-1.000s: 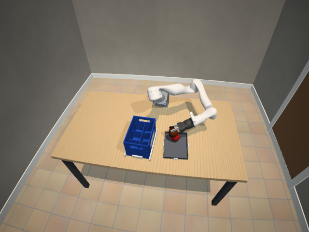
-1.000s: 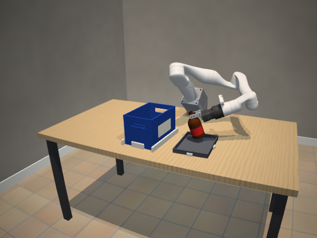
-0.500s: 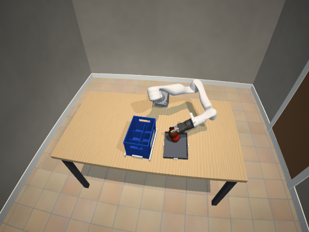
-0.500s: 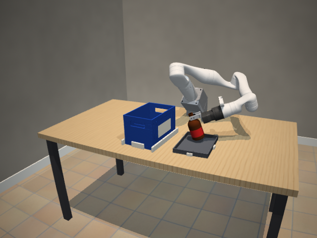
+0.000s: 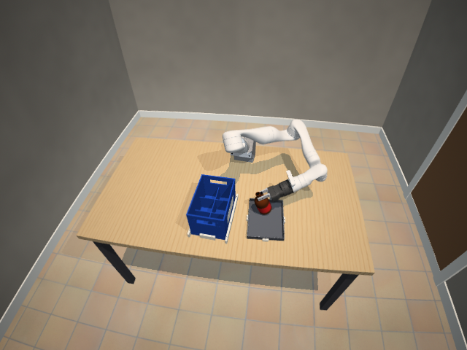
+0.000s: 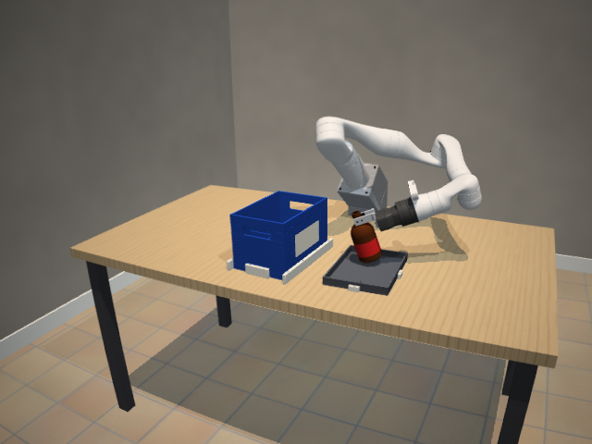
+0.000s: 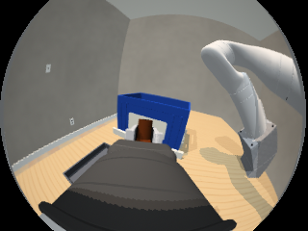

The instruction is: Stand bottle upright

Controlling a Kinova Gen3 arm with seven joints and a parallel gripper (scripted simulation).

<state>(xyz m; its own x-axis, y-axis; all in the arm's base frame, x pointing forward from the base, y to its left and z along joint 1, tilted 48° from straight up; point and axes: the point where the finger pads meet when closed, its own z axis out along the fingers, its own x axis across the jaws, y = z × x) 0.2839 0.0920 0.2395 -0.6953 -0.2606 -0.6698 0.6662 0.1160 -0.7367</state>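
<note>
The brown bottle lies 5 cm below my hand and 1 cm to the left of it. The rest, counted from my hand: blue crate (24 cm to the right, 6 cm below, 3 cm behind); dark grey tray (14 cm below, 5 cm ahead, 3 cm to the left).
</note>
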